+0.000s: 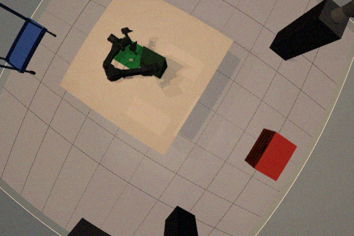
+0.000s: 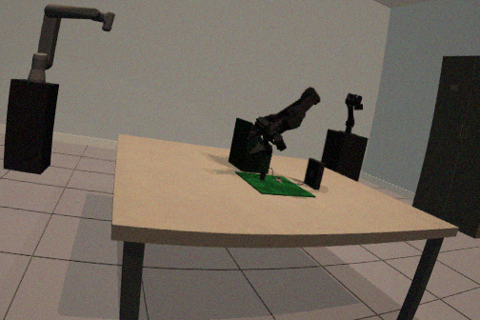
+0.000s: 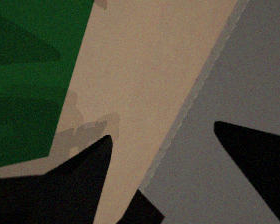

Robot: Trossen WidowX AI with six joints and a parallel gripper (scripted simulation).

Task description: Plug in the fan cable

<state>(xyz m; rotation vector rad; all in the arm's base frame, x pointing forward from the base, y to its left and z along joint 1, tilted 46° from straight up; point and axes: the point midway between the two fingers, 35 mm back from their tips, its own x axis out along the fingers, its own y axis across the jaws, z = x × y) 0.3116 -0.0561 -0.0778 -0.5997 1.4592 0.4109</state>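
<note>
My gripper tip is 12 cm above the dark fan plug, 10 cm to the right of it and 3 cm past it. Round my gripper tip: black fan (34 cm to the left, 8 cm below, 2 cm behind); green board (15 cm below, 14 cm to the left, 2 cm ahead).
</note>
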